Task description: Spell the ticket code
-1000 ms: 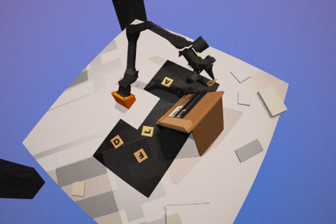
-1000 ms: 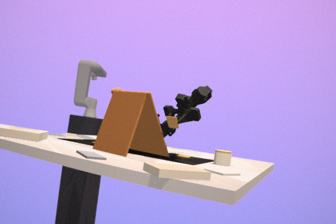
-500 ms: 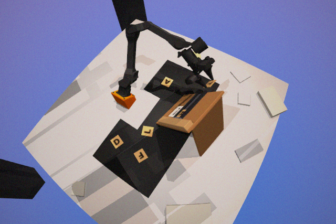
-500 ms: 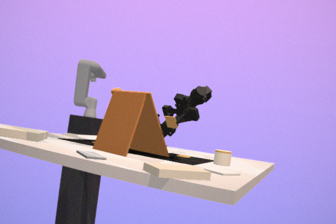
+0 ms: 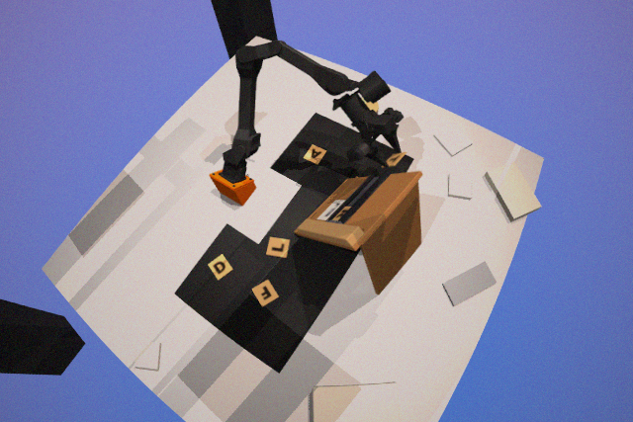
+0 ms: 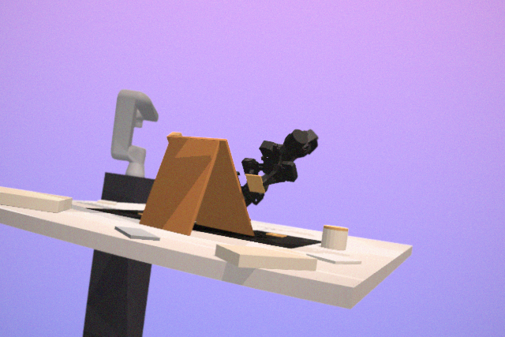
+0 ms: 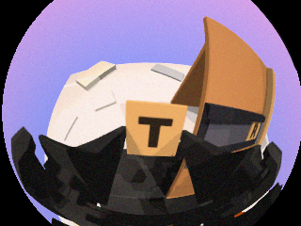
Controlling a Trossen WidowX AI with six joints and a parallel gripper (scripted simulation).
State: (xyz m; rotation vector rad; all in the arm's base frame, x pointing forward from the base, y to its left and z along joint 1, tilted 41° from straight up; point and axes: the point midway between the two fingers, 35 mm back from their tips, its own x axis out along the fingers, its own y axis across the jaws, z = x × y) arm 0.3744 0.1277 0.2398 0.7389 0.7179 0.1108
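The white ticket lies 8 cm behind my gripper tip, 18 cm to the right of it and 8 cm below it. The rest, counted from my gripper tip: grey slab: 36 cm ahead, 13 cm to the right, 16 cm below.
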